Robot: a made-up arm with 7 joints.
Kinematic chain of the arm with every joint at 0, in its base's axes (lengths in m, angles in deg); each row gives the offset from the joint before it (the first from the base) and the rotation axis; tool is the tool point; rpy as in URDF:
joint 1: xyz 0 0 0.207 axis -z
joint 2: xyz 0 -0.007 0.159 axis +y
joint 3: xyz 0 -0.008 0.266 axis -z
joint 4: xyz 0 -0.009 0.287 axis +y
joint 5: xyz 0 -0.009 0.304 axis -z
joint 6: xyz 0 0 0.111 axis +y
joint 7: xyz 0 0 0.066 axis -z
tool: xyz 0 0 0 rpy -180 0 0
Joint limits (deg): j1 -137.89..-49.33 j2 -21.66..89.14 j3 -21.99..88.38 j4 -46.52..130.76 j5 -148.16..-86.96 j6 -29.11..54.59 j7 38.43..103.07
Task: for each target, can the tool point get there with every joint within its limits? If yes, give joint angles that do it. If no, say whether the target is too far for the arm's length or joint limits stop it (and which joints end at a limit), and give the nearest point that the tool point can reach.
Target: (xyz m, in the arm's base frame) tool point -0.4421 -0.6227 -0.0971
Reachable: no: joint limits stop it (at a limit: joint 1, joint 2, joint 3, joint 4) | nearest point -0.2846 0.0655 0.0579 | short by 0.723 m
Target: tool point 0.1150 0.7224 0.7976
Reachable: yes | joints -105.65 30.82 37.32 70.74 -115.15 -1.08 64.15
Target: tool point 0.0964 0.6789 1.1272
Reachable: yes | joints -92.08 36.61 45.89 16.90 -109.27 6.78 89.64
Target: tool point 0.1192 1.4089 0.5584
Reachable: no: too far | nearest point 0.0864 1.0215 0.5055 | short by 0.392 m
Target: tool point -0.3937 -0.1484 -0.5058
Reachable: no: joint limits stop it (at a limit: joint 1, joint 2, joint 3) | nearest point -0.3798 0.1531 -0.0482 | short by 0.548 m
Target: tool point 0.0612 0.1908 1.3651
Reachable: yes | joints -76.21 8.07 13.23 9.90 -127.59 38.01 93.37
